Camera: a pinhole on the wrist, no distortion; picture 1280 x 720 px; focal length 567.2 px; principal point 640.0 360.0 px. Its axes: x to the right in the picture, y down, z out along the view. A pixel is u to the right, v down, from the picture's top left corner.
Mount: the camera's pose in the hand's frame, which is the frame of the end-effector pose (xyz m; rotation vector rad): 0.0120 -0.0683 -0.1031 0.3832 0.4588 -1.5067
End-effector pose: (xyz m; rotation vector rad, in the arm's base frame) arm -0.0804 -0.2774 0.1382 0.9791 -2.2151 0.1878
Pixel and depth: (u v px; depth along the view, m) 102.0 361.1 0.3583
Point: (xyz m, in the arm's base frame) -0.3264 -0.4129 -0.1202
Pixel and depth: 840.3 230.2 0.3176
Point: 0.1075 -0.5282 -0.0213
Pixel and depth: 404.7 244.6 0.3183
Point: -0.1091 -0.4329 -0.0821
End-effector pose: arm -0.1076 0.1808 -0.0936 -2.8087 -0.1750 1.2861
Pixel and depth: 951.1 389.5 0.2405
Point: -0.1345 0.4873 -0.1176
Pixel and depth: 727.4 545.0 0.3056
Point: -0.1454 0.4559 -0.2515
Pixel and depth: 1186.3 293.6 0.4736
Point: -0.2293 0.8777 -0.0653
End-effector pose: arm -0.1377 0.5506 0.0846 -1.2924 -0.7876 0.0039
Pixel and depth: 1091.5 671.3 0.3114
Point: -0.1845 0.5247 0.5615
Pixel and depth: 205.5 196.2 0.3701
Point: -0.3932 0.8219 0.0807
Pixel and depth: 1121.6 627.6 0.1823
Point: -0.1626 0.4799 0.3881
